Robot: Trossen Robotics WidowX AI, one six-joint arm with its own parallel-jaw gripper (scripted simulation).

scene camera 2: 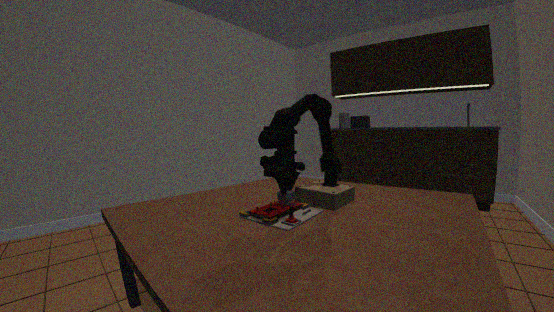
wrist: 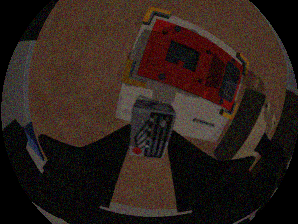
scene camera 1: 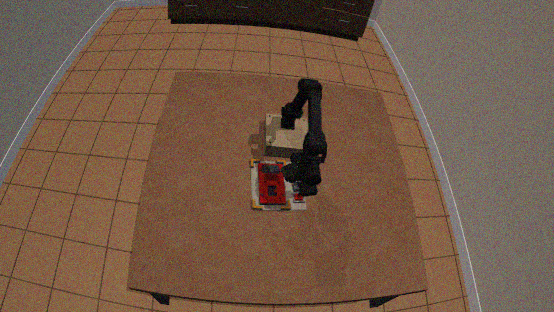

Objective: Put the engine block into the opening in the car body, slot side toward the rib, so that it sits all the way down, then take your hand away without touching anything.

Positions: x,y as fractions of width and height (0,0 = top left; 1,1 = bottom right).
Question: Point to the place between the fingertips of my gripper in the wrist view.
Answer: At 0.51,0.59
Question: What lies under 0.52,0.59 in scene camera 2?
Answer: My gripper.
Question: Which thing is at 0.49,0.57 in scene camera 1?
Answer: A red car body.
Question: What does my gripper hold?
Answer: A grey engine block.
